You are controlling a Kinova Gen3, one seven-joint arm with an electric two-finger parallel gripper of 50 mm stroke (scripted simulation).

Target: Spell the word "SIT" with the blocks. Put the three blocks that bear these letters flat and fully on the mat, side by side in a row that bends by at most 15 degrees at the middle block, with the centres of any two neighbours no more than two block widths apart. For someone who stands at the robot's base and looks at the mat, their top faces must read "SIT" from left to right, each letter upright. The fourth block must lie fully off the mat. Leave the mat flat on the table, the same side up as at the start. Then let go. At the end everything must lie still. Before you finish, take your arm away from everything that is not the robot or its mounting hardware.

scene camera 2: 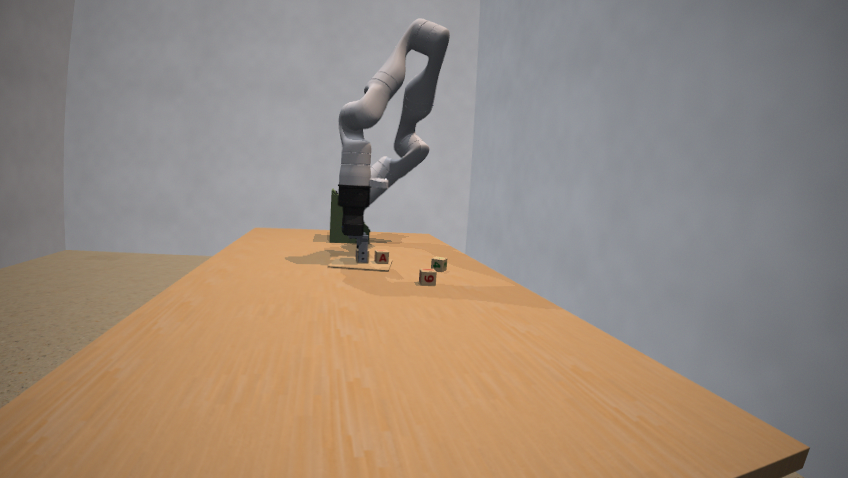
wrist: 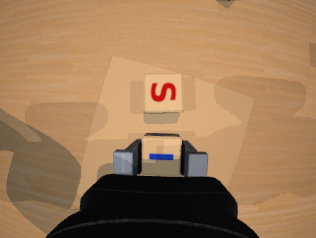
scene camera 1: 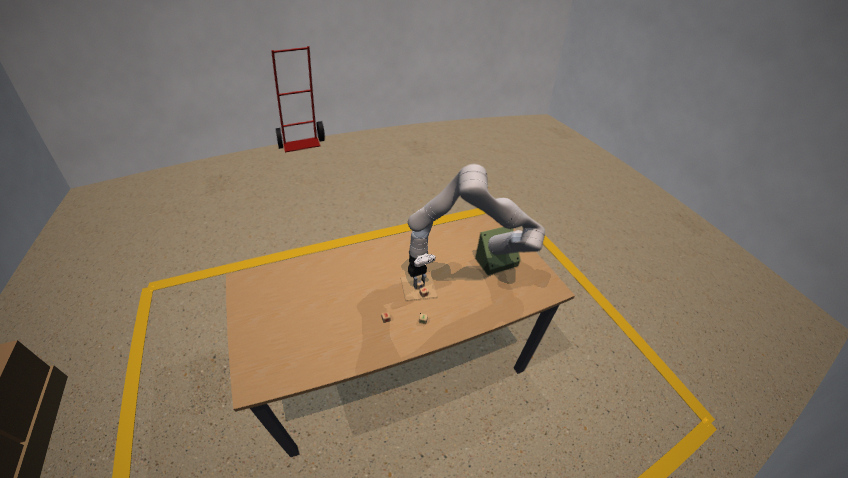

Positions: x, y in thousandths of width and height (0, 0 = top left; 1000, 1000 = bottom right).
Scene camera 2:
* gripper: 426, 545
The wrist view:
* gripper: 511, 641
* tan mat: 679, 506
